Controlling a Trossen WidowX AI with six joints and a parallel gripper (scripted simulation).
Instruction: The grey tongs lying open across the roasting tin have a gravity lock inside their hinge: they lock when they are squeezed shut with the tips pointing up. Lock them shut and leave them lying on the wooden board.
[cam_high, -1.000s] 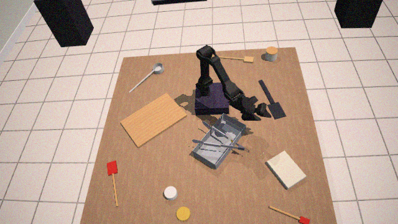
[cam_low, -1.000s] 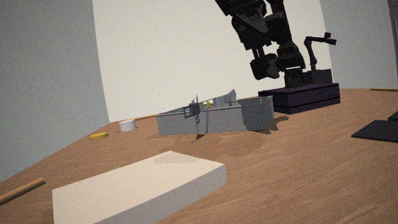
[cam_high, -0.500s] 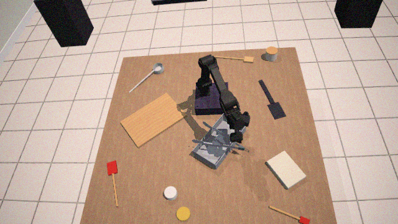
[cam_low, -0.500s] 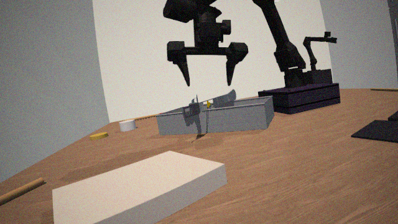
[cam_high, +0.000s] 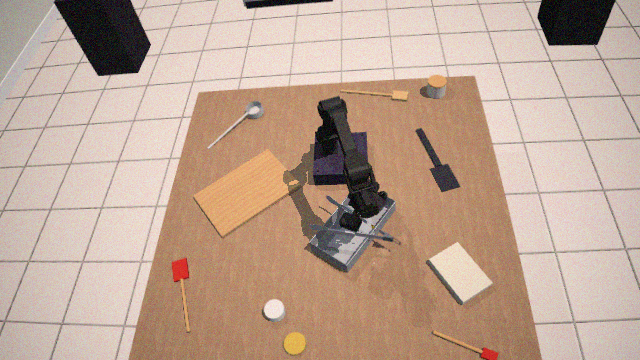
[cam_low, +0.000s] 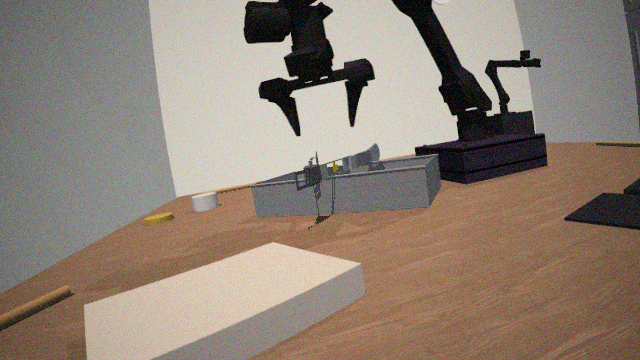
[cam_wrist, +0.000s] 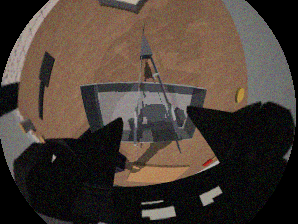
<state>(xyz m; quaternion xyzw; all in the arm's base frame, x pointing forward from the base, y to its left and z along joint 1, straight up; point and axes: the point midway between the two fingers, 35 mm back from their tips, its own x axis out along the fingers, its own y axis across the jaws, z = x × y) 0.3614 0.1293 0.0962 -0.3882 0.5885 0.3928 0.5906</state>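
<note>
Now: the grey roasting tin 10 cm below my gripper tip, 3 cm to the right of it and 3 cm behind it. From my gripper tip the other things lie so: yellow disc 39 cm ahead, 21 cm to the right, 12 cm below; black spatula 33 cm behind, 29 cm to the left, 13 cm below; cream block 32 cm to the left, 14 cm ahead, 12 cm below.
</note>
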